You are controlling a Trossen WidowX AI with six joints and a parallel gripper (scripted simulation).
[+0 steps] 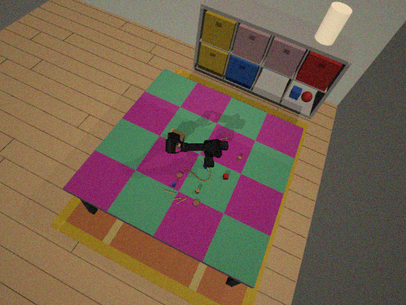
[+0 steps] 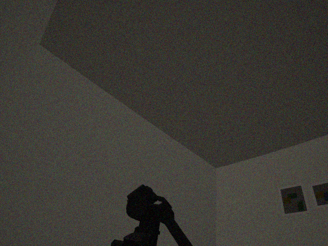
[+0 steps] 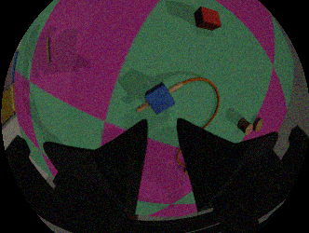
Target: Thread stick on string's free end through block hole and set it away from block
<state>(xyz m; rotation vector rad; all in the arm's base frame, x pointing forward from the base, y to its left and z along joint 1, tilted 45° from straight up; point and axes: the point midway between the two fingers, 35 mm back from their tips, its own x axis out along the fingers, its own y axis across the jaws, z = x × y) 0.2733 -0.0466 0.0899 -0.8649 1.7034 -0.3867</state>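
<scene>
Now: gripper tip 7 cm above the blue cube. From my gripper tip the other things lie so: thin wooden stick: 2 cm ahead, 1 cm to the right, 7 cm below; round wooden button: 14 cm behind, 14 cm to the right, 8 cm below; red cube: 16 cm ahead, 3 cm to the right, 7 cm below.
</scene>
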